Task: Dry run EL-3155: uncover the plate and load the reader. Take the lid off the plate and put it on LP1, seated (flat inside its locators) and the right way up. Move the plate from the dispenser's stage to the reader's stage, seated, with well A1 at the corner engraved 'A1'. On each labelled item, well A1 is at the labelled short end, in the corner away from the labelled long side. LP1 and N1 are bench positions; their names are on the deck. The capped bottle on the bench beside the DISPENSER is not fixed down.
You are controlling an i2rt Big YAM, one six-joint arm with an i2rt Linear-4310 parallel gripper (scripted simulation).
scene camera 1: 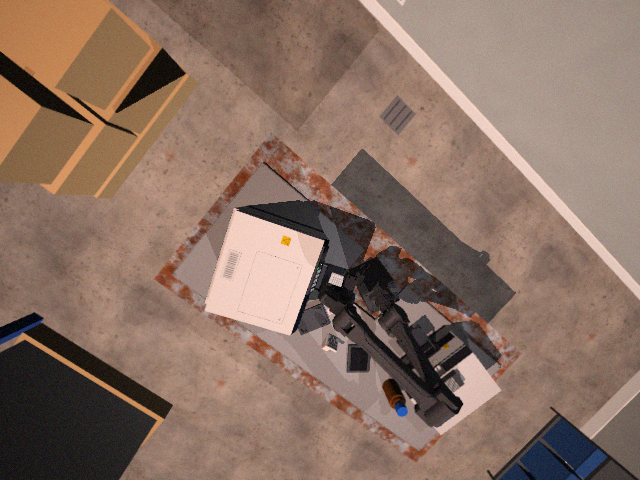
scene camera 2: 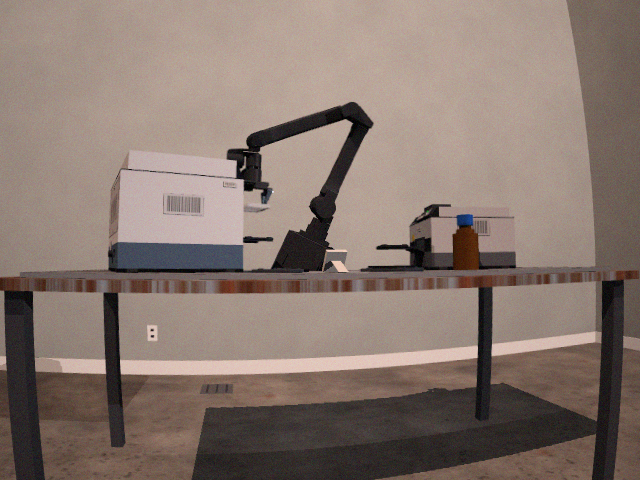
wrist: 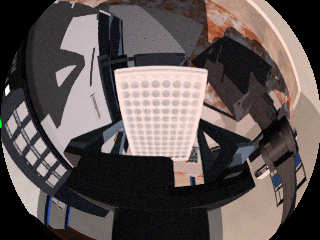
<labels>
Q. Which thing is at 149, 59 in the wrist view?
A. A reader stage.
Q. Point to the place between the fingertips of my gripper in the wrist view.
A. At 161, 121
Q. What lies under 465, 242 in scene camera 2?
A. A brown capped bottle.
</labels>
